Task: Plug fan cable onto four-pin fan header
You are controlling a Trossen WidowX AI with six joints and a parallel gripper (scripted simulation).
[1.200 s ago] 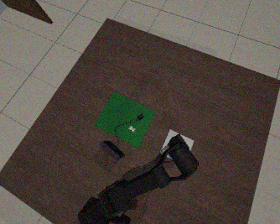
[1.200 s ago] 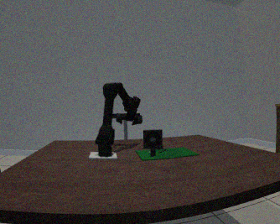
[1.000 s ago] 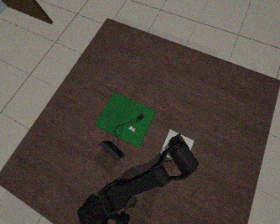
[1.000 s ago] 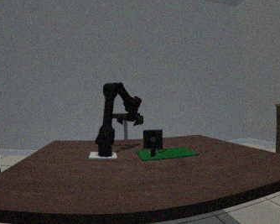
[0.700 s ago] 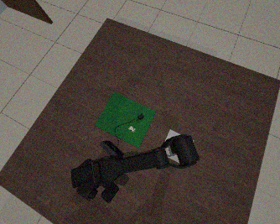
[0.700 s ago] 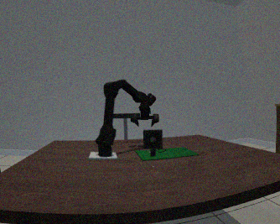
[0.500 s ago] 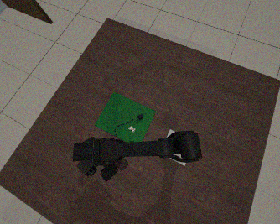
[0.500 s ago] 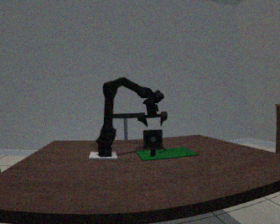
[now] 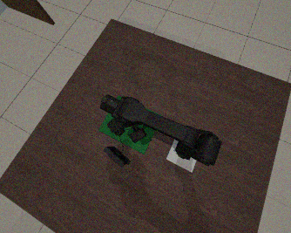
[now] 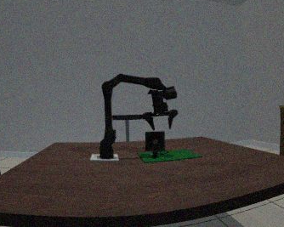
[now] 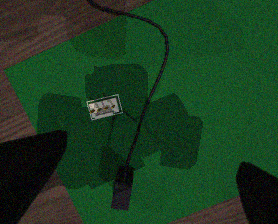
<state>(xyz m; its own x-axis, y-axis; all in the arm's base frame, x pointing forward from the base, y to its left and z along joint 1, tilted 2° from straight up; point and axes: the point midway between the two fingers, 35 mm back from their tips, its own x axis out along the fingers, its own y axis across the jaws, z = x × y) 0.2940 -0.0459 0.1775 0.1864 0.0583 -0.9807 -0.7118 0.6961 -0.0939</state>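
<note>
Now: the dark plug 70 mm behind my gripper tip, 50 mm to the right of it and 120 mm below it. The rest, counted from my gripper tip: green board 20 mm ahead, 20 mm to the right, 160 mm below; then white four-pin fan header 30 mm behind, 30 mm to the left, 140 mm below; then dark fan 30 mm ahead, 160 mm to the left, 80 mm below.
</note>
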